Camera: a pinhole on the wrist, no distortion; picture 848 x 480 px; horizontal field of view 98.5 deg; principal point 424.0 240.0 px. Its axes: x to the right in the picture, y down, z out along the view. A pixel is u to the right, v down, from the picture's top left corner.
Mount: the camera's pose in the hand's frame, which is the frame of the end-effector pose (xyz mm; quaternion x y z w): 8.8 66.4 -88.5 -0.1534 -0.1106 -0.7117 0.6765
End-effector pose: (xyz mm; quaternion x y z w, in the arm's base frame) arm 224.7 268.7 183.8 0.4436 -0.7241 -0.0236 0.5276
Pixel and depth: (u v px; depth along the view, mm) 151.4 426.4 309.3
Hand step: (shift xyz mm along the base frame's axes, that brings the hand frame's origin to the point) -330.1 55.8 291.9
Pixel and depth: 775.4 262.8 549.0
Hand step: -345.4 -443.7 -339.7
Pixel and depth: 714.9 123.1 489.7
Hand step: -333.4 -204.1 -378.3
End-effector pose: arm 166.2 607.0 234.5 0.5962 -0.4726 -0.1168 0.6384
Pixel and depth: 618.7 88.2 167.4
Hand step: -124.5 -17.1 1.9
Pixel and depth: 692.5 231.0 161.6
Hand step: -78.6 -72.8 2.0
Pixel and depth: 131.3 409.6 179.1
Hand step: -65.7 -23.4 274.2
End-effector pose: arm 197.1 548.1 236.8 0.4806 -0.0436 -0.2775 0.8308
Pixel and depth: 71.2 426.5 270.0
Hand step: 294.1 19.5 325.9
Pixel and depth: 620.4 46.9 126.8
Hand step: -40.9 1.9 84.8
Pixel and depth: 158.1 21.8 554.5
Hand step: -47.5 161.8 755.4
